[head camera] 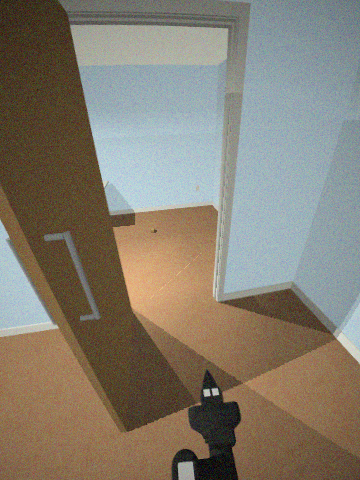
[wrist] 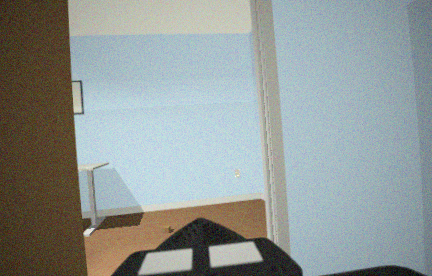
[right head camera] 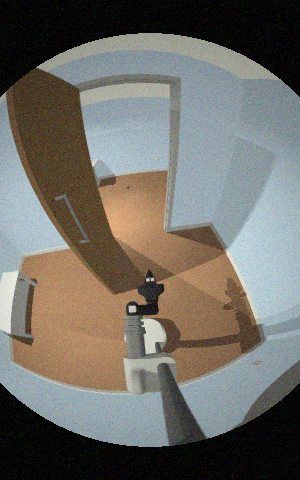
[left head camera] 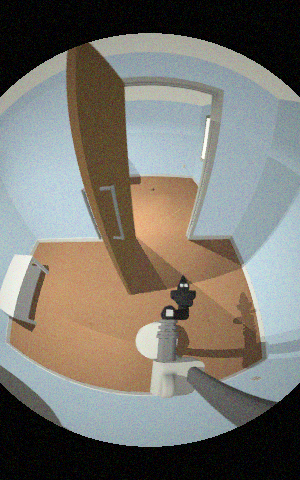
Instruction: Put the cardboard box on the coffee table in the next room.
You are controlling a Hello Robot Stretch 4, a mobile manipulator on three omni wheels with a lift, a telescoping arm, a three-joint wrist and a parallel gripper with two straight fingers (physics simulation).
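Seen in the pictures: gripper, fingertip midpoint: [head camera: 206, 371] [wrist: 201, 237] [right head camera: 148, 269] [left head camera: 182, 275]; robot's base at its link origin: [right head camera: 146, 335] [left head camera: 155, 339].
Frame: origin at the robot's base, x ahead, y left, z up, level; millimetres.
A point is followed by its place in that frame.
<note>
My gripper [head camera: 207, 376] {x 419, y -90, z 848 mm} [left head camera: 183, 279] {x 419, y -90, z 848 mm} [right head camera: 149, 273] {x 419, y -90, z 848 mm} [wrist: 201, 237] {x 419, y -90, z 848 mm} is shut and empty, with its fingertips together, above the floor in front of the open doorway. The cardboard box does not show in these views. Through the doorway, part of a light-topped table [wrist: 92, 190] {x 3484, y 1127, z 405 mm} with a metal leg shows at the left in the wrist view, partly hidden by the door. I cannot tell whether it is the coffee table.
A brown door [head camera: 55, 150] {x 840, y 356, z 1475 mm} [left head camera: 102, 150] {x 720, y 348, z 1428 mm} [right head camera: 55, 150] {x 772, y 351, z 1485 mm} [wrist: 32, 125] {x 1053, y 369, z 983 mm} stands open at the left, its free edge near my gripper. The door frame [head camera: 239, 55] {x 1470, y -456, z 1864 mm} [wrist: 272, 125] {x 1469, y -450, z 945 mm} is at the right. A small dark object [head camera: 154, 230] {x 3083, y 232, z 3 mm} [wrist: 170, 229] {x 3109, y 224, z -8 mm} lies beyond. A white table [left head camera: 15, 285] {x 122, y 1815, z 422 mm} [right head camera: 7, 302] {x 122, y 1824, z 423 mm} is far left.
</note>
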